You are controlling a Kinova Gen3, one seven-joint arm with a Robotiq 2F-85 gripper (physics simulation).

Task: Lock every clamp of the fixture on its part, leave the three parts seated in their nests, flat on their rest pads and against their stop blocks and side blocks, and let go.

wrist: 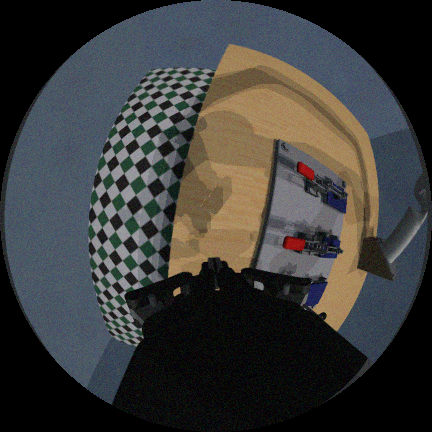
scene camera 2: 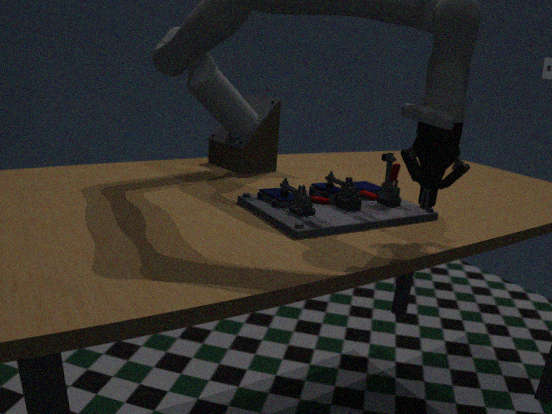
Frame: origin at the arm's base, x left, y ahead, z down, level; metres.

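Seen in the pictures: gripper, fingertip midpoint: (wrist: 213,264) (scene camera 2: 425,208); arm's base, link origin: (wrist: 386,252) (scene camera 2: 244,125).
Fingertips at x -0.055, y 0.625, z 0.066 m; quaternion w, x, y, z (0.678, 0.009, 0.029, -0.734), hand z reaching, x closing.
Observation:
Offsets run from my fingertips to a thing's middle. "spot": to the spot under its first point. Level surfaces: height alone.
The fixture's grey base plate @(spot: dx -0.007, dy -0.110, dz +0.042 m) (scene camera 2: 372,215) (wrist: 295,207) carries three toggle clamps and three blue parts. The left clamp @(dx -0.120, dy -0.192, dz +0.016 m) (scene camera 2: 302,204) (wrist: 322,184) has its arm down over a blue part @(dx -0.105, dy -0.271, dz +0.031 m) (scene camera 2: 276,194) (wrist: 336,202), its red handle @(dx -0.126, dy -0.157, dz +0.006 m) (scene camera 2: 320,200) (wrist: 305,171) lying low. The middle clamp @(dx -0.012, dy -0.171, dz +0.011 m) (scene camera 2: 348,198) (wrist: 312,245) is also down over its blue part @(spot: dx -0.011, dy -0.241, dz +0.016 m) (scene camera 2: 324,187). The right clamp @(spot: dx +0.085, dy -0.143, dz +0.014 m) (scene camera 2: 389,192) stands open, arm and red handle @(spot: dx +0.089, dy -0.137, dz -0.032 m) (scene camera 2: 395,171) upright; its blue part (scene camera 2: 367,186) (wrist: 316,293) lies behind. My gripper (scene camera 2: 426,205) (wrist: 213,264) is shut and empty, by the plate's right end. Exact seating is too small to tell.
The wooden table @(dz +0.057 m) (scene camera 2: 200,225) (wrist: 235,190) surrounds the plate, with its front edge close by. The robot's base block (scene camera 2: 255,150) (wrist: 375,257) stands at the back. Bolt heads sit at the plate's corners. The checkered floor (scene camera 2: 300,350) (wrist: 135,200) lies below.

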